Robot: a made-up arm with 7 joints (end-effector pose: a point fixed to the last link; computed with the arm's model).
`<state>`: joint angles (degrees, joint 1 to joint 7).
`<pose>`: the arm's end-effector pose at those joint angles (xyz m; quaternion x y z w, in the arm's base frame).
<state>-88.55 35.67 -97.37 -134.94 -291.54 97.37 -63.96</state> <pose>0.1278 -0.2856 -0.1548 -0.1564 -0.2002 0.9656 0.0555</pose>
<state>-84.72 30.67 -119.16 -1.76 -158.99 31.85 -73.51</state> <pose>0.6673 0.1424 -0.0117 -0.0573 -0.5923 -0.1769 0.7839</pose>
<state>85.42 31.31 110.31 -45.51 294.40 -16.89 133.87</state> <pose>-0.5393 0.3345 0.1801 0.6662 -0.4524 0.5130 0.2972</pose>
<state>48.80 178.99 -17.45 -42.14 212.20 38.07 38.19</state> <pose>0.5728 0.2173 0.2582 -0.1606 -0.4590 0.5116 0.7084</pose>
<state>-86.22 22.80 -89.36 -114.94 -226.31 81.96 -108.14</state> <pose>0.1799 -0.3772 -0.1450 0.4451 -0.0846 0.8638 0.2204</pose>
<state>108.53 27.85 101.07 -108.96 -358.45 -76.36 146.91</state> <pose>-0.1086 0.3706 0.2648 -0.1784 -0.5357 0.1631 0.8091</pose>
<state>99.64 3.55 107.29 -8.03 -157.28 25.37 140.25</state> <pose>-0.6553 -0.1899 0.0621 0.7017 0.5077 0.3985 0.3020</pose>
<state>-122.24 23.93 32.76 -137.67 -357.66 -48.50 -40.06</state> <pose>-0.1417 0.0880 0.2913 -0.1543 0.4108 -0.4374 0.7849</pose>
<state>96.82 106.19 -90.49 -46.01 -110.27 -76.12 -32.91</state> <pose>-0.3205 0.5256 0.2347 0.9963 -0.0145 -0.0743 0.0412</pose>
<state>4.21 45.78 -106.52 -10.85 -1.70 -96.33 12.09</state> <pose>-0.0638 0.4488 -0.5144 -0.5052 -0.1822 -0.5393 0.6487</pose>
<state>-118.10 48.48 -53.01 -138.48 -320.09 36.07 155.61</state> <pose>0.0317 -0.2933 0.1516 -0.6525 -0.2031 -0.1843 0.7064</pose>
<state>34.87 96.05 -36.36 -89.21 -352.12 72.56 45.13</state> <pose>0.0956 0.4097 -0.3470 0.6182 0.1778 -0.0910 0.7602</pose>
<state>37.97 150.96 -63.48 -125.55 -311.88 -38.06 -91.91</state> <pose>0.0127 0.3660 -0.1453 0.0114 -0.0932 -0.9557 0.2788</pose>
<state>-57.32 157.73 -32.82 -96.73 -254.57 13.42 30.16</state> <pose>0.1510 0.2286 0.4391 0.1595 -0.8130 0.0732 0.5552</pose>
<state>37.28 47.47 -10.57 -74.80 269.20 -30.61 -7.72</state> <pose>0.0608 0.3229 -0.4928 0.0993 -0.1207 -0.9267 0.3418</pose>
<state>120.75 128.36 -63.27 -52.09 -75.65 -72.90 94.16</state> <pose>-0.1494 0.6143 0.1423 -0.2438 0.9580 0.0146 0.1501</pose>
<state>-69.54 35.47 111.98 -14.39 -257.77 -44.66 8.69</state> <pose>0.5841 0.3272 -0.1485 0.2904 0.0276 -0.8729 0.3911</pose>
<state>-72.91 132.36 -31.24 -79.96 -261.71 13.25 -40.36</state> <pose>0.1486 0.3137 0.4602 0.5116 -0.7356 -0.1562 0.4156</pose>
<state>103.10 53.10 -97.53 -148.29 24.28 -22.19 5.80</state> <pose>-0.1167 -0.2567 -0.0242 -0.4896 -0.0808 0.5513 0.6707</pose>
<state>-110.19 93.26 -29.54 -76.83 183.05 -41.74 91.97</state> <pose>0.1721 0.1737 0.5328 0.9535 -0.0954 -0.1524 0.2418</pose>
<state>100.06 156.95 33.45 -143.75 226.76 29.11 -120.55</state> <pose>0.0629 -0.0284 -0.2978 -0.5995 0.0769 -0.2016 0.7708</pose>
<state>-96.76 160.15 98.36 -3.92 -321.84 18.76 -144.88</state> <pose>-0.5278 0.4256 0.0866 0.7432 -0.3779 0.5273 0.1637</pose>
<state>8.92 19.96 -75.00 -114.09 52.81 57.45 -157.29</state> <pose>0.0802 -0.3144 -0.3060 0.1554 0.5010 0.8150 0.2462</pose>
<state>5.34 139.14 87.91 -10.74 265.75 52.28 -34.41</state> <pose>0.0379 0.4032 0.5532 0.7936 0.4384 0.2990 0.2978</pose>
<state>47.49 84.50 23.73 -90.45 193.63 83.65 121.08</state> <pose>0.2763 0.4447 -0.1362 -0.4142 0.6352 0.6501 0.0484</pose>
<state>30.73 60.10 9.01 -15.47 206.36 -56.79 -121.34</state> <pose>-0.1832 0.5875 -0.3023 0.5237 0.1582 0.6928 0.4698</pose>
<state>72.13 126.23 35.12 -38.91 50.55 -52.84 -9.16</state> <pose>0.3553 0.5579 0.1019 0.4848 -0.5073 -0.5510 0.4516</pose>
